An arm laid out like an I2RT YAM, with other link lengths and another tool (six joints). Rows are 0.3 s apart.
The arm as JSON. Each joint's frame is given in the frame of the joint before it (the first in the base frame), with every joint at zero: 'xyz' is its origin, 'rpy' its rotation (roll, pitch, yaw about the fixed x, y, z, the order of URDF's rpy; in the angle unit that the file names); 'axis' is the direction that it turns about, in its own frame. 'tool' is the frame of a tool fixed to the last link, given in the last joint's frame.
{
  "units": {
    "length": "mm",
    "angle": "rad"
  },
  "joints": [
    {
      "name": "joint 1",
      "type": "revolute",
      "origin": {
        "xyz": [
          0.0,
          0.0,
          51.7
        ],
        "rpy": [
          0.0,
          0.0,
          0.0
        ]
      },
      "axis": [
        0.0,
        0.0,
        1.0
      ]
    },
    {
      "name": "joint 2",
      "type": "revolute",
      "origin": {
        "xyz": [
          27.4,
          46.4,
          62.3
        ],
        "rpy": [
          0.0,
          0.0,
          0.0
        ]
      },
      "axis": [
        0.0,
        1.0,
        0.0
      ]
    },
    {
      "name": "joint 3",
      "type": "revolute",
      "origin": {
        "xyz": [
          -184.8,
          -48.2,
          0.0
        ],
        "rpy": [
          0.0,
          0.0,
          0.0
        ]
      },
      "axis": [
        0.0,
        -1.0,
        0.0
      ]
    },
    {
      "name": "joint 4",
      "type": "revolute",
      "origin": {
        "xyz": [
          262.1,
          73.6,
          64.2
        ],
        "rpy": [
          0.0,
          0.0,
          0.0
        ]
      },
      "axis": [
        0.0,
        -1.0,
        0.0
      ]
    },
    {
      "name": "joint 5",
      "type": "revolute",
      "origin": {
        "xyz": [
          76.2,
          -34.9,
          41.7
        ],
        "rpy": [
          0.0,
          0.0,
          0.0
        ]
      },
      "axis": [
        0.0,
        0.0,
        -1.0
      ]
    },
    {
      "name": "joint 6",
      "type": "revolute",
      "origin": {
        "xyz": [
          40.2,
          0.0,
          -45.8
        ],
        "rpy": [
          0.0,
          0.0,
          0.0
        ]
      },
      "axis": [
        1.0,
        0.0,
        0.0
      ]
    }
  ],
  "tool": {
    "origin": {
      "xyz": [
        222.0,
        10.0,
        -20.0
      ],
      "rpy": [
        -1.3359,
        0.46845,
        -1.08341
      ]
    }
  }
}
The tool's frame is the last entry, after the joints.
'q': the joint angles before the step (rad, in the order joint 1, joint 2, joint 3, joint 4, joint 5, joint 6). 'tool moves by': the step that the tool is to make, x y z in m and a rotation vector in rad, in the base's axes. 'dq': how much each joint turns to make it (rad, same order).
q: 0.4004, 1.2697, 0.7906, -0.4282, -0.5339, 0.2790
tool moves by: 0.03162, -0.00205, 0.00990, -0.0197, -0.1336, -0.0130
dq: 0.0004, 0.0004, 0.0000, 0.0961, 0.0619, -0.0407
